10 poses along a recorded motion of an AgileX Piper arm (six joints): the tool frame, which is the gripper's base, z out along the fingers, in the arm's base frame.
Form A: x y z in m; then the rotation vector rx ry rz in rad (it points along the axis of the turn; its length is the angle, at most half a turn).
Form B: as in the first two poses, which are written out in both.
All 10 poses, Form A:
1: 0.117, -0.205, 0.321, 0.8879, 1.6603, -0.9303
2: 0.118, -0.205, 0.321, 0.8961, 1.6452, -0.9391
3: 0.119, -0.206, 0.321, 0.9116, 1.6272, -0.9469
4: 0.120, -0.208, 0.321, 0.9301, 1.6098, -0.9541
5: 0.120, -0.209, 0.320, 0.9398, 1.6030, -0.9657
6: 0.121, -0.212, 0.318, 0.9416, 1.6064, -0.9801
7: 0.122, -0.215, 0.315, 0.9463, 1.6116, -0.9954
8: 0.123, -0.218, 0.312, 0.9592, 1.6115, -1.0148
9: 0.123, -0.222, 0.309, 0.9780, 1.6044, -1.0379
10: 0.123, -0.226, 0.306, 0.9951, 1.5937, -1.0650
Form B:
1: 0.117, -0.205, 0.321, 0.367, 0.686, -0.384, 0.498
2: 0.118, -0.205, 0.321, 0.370, 0.680, -0.388, 0.499
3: 0.119, -0.206, 0.321, 0.377, 0.673, -0.392, 0.501
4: 0.120, -0.208, 0.321, 0.385, 0.666, -0.395, 0.502
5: 0.120, -0.209, 0.320, 0.389, 0.663, -0.399, 0.500
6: 0.121, -0.212, 0.318, 0.389, 0.663, -0.405, 0.496
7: 0.122, -0.215, 0.315, 0.390, 0.663, -0.410, 0.490
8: 0.123, -0.218, 0.312, 0.394, 0.662, -0.417, 0.483
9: 0.123, -0.222, 0.309, 0.400, 0.657, -0.425, 0.477
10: 0.123, -0.226, 0.306, 0.406, 0.651, -0.435, 0.471
